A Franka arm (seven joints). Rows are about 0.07 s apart.
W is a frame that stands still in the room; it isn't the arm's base.
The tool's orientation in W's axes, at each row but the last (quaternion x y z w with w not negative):
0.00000 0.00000 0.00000 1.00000
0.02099 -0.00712 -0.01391 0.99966
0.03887 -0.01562 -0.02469 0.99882
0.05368 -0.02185 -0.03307 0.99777
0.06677 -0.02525 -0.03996 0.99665
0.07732 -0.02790 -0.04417 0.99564
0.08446 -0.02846 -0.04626 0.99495
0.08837 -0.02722 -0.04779 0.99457
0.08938 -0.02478 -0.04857 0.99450
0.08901 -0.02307 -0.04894 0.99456
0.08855 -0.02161 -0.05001 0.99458
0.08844 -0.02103 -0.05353 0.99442
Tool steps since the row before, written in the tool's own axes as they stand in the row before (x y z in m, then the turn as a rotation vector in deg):
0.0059 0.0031 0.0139 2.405 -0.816 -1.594
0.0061 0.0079 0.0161 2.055 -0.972 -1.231
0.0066 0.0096 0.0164 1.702 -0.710 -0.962
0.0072 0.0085 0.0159 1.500 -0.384 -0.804
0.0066 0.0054 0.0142 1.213 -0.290 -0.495
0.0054 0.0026 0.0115 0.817 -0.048 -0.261
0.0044 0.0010 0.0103 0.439 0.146 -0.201
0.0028 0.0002 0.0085 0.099 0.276 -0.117
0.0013 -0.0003 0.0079 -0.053 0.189 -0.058
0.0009 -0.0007 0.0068 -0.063 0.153 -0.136
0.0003 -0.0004 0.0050 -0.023 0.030 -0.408
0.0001 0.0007 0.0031 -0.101 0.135 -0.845
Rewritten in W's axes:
0.0059 0.0031 0.0139 2.405 -0.816 -1.594
0.0061 0.0070 0.0165 2.045 -0.977 -1.243
0.0065 0.0080 0.0173 1.697 -0.719 -0.964
0.0070 0.0063 0.0170 1.509 -0.398 -0.780
0.0062 0.0029 0.0151 1.213 -0.322 -0.475
0.0049 0.0003 0.0120 0.825 -0.083 -0.225
0.0038 -0.0011 0.0105 0.462 0.134 -0.151
0.0023 -0.0016 0.0085 0.131 0.281 -0.061
0.0008 -0.0018 0.0078 -0.032 0.201 -0.025
0.0005 -0.0020 0.0066 -0.041 0.180 -0.109
0.0000 -0.0013 0.0049 0.001 0.103 -0.397
0.0000 0.0001 0.0032 -0.043 0.290 -0.810

